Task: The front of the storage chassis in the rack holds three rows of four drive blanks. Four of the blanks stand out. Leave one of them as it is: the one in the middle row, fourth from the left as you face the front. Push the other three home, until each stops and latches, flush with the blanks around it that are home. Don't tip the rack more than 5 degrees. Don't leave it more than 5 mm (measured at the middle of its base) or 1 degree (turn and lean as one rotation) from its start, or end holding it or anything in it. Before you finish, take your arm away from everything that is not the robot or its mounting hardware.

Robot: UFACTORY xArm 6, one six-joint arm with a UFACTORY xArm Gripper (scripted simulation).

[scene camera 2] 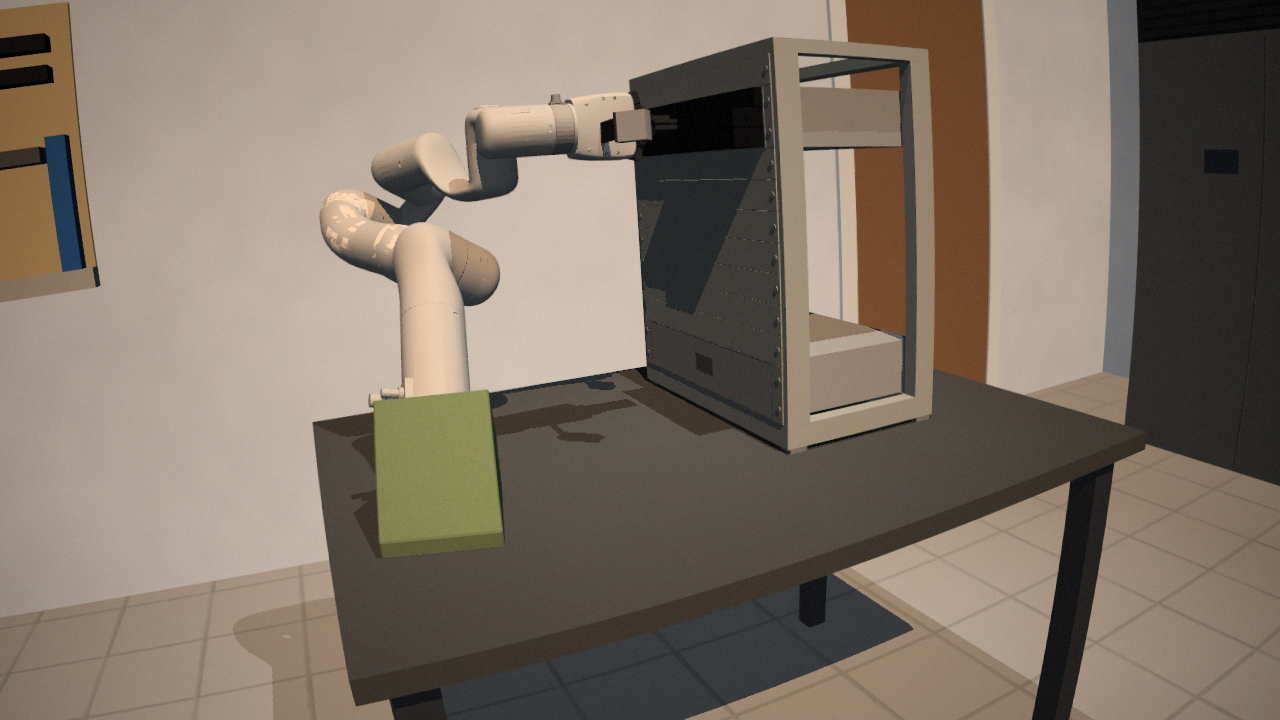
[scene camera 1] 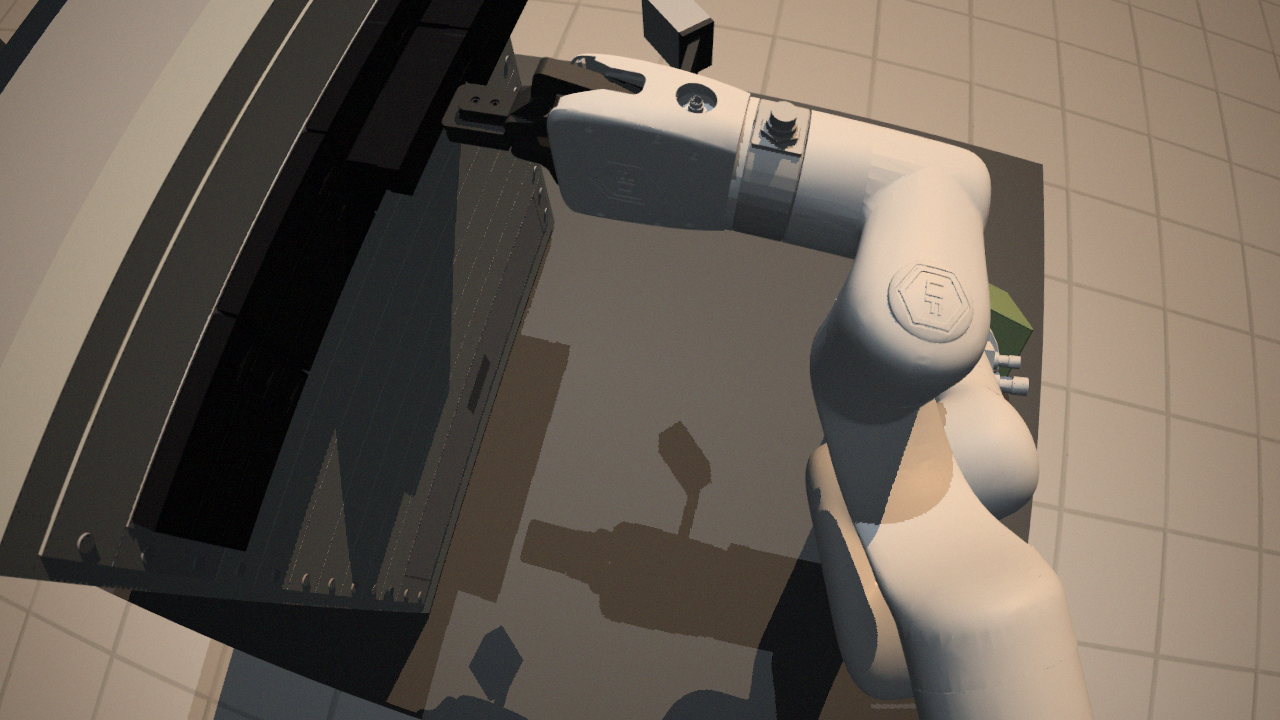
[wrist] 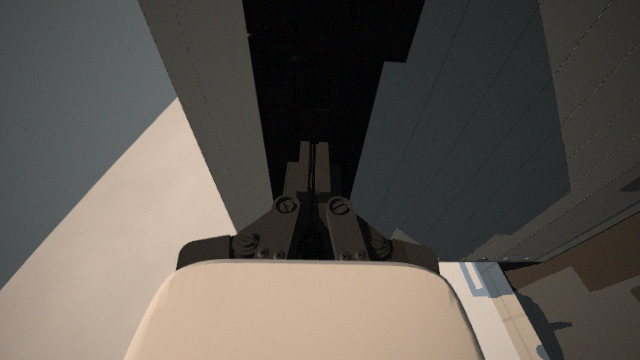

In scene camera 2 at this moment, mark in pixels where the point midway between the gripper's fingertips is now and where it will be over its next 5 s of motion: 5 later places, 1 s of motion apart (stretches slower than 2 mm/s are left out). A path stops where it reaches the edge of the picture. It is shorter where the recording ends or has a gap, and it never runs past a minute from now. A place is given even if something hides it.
My gripper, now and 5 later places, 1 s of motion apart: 673,124; 680,124; 688,124; 694,124; 697,124; 699,124
